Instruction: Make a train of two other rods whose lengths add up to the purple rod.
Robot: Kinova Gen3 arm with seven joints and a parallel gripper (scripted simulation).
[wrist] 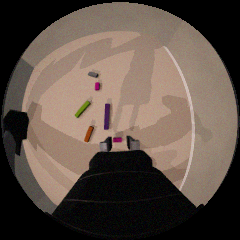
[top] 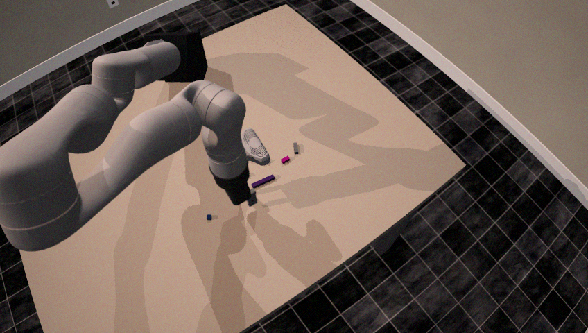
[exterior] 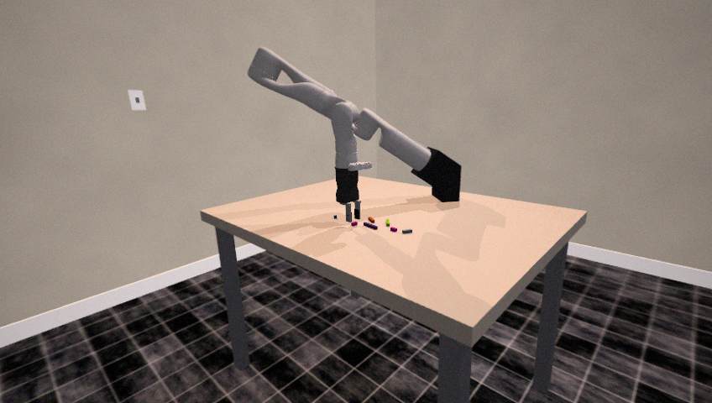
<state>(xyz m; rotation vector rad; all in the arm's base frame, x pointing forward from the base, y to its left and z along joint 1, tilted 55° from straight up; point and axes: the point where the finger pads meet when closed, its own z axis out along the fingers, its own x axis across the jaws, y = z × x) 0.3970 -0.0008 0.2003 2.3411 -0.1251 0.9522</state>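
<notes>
Right now my hand is 6 cm to the right of the purple rod and 3 cm above it. From my hand the other things lie so: lime rod 10 cm to the left, 5 cm behind, 3 cm below; orange rod 6 cm behind, 4 cm to the left, 3 cm below; small blue rod 10 cm to the right, 5 cm behind, 3 cm below.
</notes>
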